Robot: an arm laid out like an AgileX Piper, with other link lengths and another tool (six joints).
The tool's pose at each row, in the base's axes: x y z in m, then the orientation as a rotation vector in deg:
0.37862 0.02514 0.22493 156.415 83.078 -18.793
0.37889 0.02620 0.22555 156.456 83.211 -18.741
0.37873 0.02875 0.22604 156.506 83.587 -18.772
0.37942 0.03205 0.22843 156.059 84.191 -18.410
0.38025 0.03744 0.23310 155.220 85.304 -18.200
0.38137 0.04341 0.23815 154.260 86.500 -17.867
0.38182 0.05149 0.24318 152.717 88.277 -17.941
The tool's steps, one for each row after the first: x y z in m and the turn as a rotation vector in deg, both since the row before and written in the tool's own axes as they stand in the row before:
0.00089 -0.00042 -0.00079 0.056 0.076 -0.072
0.00190 -0.00160 -0.00077 0.178 0.093 -0.221
0.00260 -0.00146 -0.00286 -0.280 0.112 -0.457
0.00397 -0.00263 -0.00537 -0.341 -0.032 -0.857
0.00457 -0.00263 -0.00588 -0.443 -0.001 -0.935
0.00604 -0.00419 -0.00606 -0.499 -0.336 -1.437

